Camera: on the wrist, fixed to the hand. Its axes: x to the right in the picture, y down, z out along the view.
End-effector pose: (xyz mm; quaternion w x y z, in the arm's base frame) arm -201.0 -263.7 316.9 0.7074 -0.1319 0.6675 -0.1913
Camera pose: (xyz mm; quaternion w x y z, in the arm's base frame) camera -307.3 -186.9 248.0 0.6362 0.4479 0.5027 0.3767
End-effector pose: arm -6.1 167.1 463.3 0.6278 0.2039 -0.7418 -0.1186
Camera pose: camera 91.0 244.8 543.8 0.4649 -0.3960 -0.6661 0.4281
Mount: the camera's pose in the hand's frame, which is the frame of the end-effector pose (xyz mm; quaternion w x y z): 23.5 88.9 -116.1 0.6545 0.0532 -0.0330 0.7535
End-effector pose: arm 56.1 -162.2 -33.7 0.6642 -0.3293 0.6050 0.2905
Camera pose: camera -82.4 -199.5 -70.7 0.2533 0.2853 0.6376 0.6693
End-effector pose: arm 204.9 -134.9 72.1 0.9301 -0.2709 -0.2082 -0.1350
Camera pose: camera 294.3 -130.6 -45.9 0.7180 -0.2891 0.0300 0.6325
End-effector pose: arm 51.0 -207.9 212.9 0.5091 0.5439 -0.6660 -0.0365
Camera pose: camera 75.8 -131.1 337.1 0.3098 -0.1200 -0.8645 0.3772
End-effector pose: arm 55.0 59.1 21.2 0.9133 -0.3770 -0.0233 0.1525
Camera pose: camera 72.5 46.4 -125.3 0.5021 -0.2107 0.2468 0.8016
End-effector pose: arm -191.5 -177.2 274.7 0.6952 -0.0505 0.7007 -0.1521
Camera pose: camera -294.6 -82.9 225.5 0.5954 0.5269 0.4656 0.3887
